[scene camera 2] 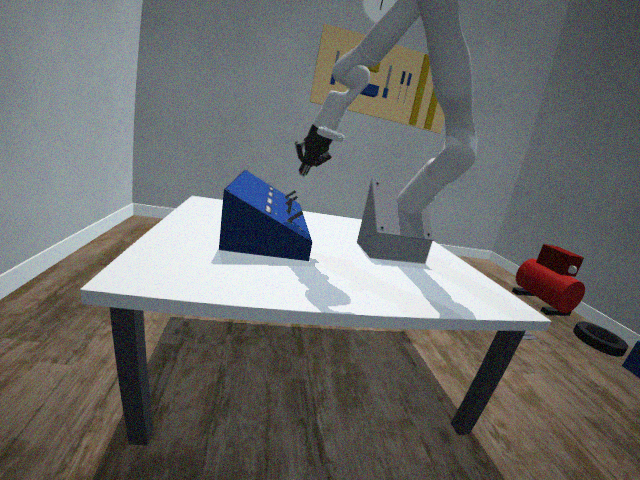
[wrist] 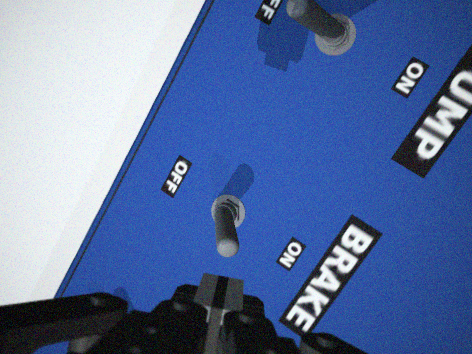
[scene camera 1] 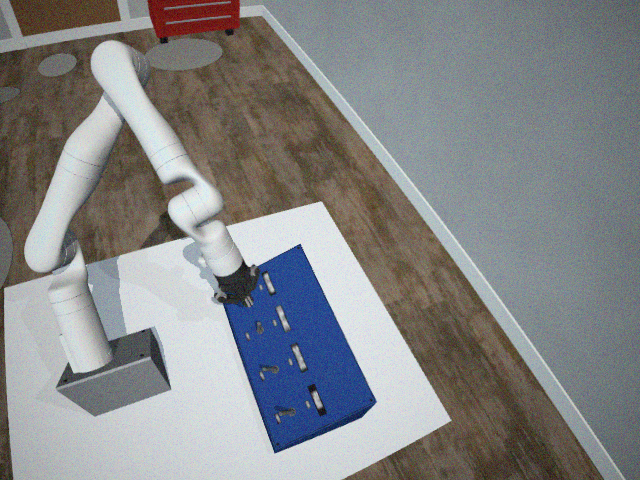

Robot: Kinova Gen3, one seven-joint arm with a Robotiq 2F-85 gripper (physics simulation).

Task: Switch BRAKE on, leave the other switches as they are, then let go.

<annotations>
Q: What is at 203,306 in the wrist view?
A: My gripper.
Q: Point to a brake lever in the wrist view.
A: At 227,243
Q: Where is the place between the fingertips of my gripper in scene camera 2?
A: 301,174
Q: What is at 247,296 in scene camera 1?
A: My gripper.
</annotations>
